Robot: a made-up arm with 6 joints.
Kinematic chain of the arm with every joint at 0, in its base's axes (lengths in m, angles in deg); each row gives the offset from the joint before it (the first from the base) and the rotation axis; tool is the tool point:
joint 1: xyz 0 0 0.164 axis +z
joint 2: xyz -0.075 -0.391 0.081 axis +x
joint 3: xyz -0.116 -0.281 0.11 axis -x
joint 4: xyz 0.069 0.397 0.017 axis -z
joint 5: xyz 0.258 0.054 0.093 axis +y
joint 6: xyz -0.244 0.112 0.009 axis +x
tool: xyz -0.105 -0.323 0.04
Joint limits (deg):
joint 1: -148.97..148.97
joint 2: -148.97..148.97
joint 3: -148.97..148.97
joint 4: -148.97..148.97
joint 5: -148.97..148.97
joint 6: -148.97..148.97
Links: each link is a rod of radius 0.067 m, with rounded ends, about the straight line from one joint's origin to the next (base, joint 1, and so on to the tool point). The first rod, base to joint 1, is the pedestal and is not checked.
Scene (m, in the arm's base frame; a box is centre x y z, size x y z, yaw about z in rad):
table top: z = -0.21
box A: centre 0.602 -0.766 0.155 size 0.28 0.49 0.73 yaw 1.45
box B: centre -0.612 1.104 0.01 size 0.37 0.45 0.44 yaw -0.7
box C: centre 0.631 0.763 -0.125 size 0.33 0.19 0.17 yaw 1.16
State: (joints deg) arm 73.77 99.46 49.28 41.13 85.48 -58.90
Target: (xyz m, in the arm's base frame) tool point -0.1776 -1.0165 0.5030
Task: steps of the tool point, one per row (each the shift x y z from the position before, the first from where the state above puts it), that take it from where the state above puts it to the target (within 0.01 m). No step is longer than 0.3 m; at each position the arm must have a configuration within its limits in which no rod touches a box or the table.
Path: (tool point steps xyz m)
1: -0.0111 -0.1556 0.0705
2: -0.0493 -0.1587 0.0760
3: -0.0916 -0.1504 0.0793
4: -0.1342 -0.1288 0.0795
5: -0.1717 -0.0927 0.0767
6: -0.1429 -0.1987 -0.0628
7: -0.1918 -0.1367 -0.0665
8: -0.2177 -0.0686 -0.0617

